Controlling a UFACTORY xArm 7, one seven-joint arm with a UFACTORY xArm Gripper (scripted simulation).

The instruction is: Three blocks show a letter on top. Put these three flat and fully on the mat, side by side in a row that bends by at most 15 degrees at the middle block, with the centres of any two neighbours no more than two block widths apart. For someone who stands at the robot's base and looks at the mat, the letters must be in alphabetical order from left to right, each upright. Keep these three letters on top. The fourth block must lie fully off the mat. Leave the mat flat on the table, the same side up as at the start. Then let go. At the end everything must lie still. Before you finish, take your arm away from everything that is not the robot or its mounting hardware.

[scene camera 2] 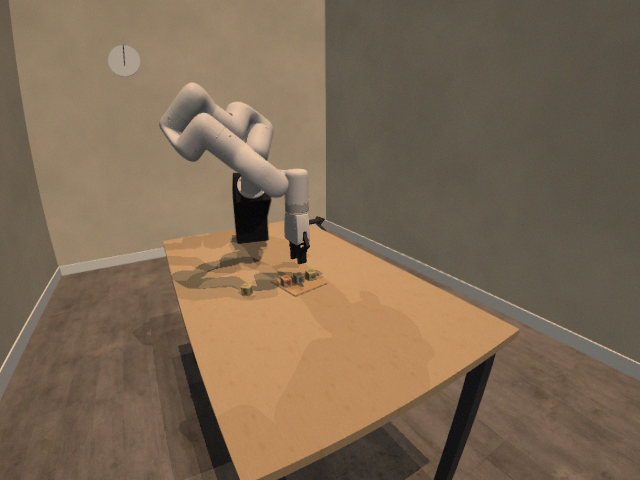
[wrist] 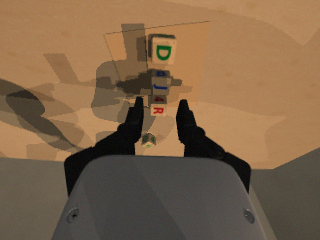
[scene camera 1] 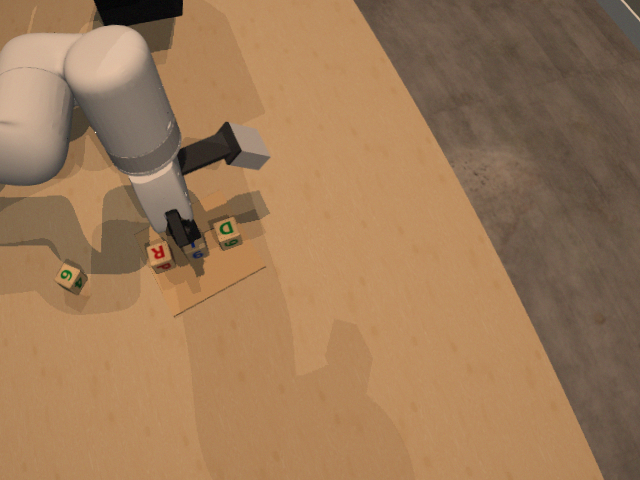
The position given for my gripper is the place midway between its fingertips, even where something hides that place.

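Mat point(scene camera 1: 190, 283) visible. Same mat point(wrist: 131, 50). My gripper point(scene camera 1: 184, 223) visible. Gripper again point(scene camera 2: 298, 260). Gripper too point(wrist: 160, 107).
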